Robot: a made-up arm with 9 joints. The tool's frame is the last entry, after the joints.
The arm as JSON. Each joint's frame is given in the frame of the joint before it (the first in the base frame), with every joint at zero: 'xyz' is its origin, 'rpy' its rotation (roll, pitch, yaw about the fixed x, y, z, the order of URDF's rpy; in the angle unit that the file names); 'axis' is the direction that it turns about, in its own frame. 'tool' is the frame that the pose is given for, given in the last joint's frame.
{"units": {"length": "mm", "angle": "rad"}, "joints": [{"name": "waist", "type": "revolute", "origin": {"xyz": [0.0, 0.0, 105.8], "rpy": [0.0, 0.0, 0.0]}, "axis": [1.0, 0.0, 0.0]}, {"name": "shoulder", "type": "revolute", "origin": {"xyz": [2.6, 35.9, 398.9], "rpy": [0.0, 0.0, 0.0]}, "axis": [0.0, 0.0, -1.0]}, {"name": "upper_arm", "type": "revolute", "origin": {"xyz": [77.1, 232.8, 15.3], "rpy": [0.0, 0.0, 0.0]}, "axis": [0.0, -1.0, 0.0]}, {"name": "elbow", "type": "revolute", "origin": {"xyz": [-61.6, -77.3, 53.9], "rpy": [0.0, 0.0, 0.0]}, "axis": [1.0, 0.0, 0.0]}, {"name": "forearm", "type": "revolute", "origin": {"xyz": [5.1, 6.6, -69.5], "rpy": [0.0, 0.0, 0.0]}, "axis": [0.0, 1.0, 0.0]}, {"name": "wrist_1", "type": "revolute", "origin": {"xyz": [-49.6, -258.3, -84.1], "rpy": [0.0, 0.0, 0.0]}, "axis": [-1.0, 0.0, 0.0]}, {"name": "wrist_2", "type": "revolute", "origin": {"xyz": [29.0, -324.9, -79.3], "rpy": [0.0, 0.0, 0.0]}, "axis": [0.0, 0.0, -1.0]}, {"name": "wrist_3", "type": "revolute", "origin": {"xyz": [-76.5, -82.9, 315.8], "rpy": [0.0, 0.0, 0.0]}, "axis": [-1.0, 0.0, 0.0]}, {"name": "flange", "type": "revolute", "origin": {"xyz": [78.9, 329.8, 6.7], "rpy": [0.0, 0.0, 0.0]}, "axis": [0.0, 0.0, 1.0]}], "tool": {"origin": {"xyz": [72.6, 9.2, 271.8], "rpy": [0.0, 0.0, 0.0]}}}
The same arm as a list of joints. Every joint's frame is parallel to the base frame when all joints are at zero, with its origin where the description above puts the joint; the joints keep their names.
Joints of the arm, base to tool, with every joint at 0 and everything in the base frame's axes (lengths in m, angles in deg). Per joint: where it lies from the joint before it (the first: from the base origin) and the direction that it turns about. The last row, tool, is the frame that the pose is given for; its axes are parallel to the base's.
waist: origin 0 0 0.1058 axis 1 0 0
shoulder: origin 0.0026 0.0359 0.3989 axis 0 0 -1
upper_arm: origin 0.0771 0.2328 0.0153 axis 0 -1 0
elbow: origin -0.0616 -0.0773 0.0539 axis 1 0 0
forearm: origin 0.0051 0.0066 -0.0695 axis 0 1 0
wrist_1: origin -0.0496 -0.2583 -0.0841 axis -1 0 0
wrist_2: origin 0.029 -0.3249 -0.0793 axis 0 0 -1
wrist_3: origin -0.0765 -0.0829 0.3158 axis -1 0 0
flange: origin 0.0789 0.3298 0.0067 axis 0 0 1
tool: origin 0.0726 0.0092 0.2718

